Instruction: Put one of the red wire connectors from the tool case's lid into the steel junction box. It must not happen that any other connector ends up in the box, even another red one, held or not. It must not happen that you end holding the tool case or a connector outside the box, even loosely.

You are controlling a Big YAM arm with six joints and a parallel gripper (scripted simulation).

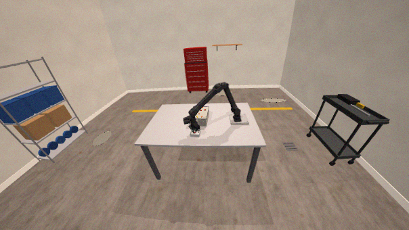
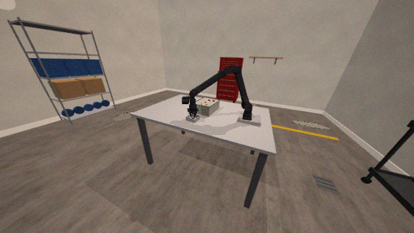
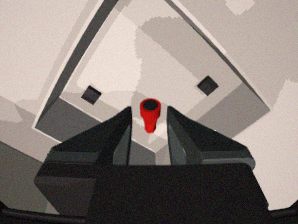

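Now: hand right at the red wire connector. The rest, counted from my hand: tool case (5 cm behind, 27 cm to the right, 7 cm above); then yellow connector (3 cm behind, 16 cm to the right, 10 cm above).
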